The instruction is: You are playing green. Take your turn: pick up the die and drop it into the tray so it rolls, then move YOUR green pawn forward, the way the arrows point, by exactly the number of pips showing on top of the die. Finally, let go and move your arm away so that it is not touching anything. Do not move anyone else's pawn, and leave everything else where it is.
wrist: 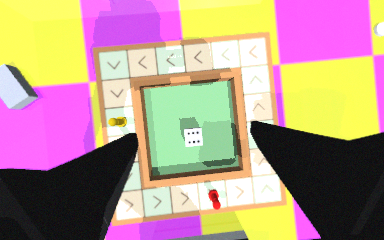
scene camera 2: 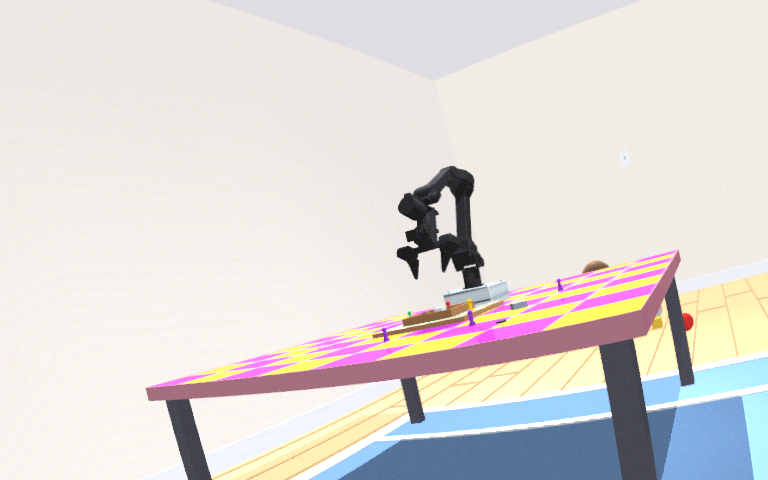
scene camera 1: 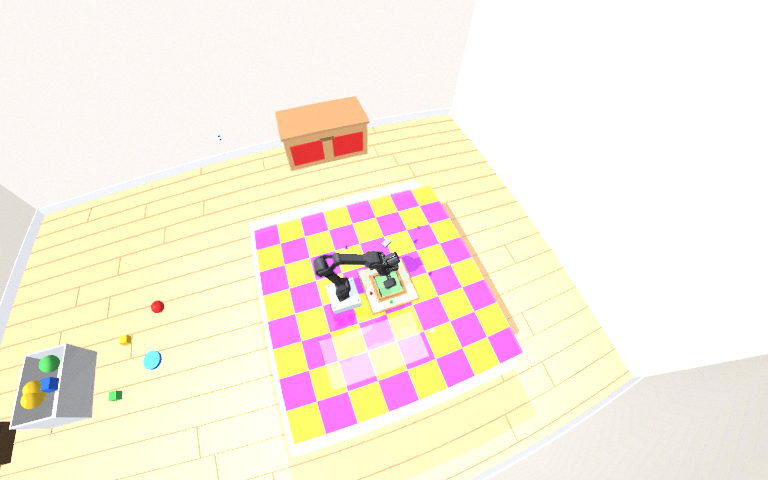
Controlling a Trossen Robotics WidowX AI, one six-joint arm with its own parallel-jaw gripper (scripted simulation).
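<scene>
The gripper of mine [scene camera 2: 429, 275] is open and holds nothing; the wrist view, too, shows my gripper [wrist: 194, 132].
</scene>
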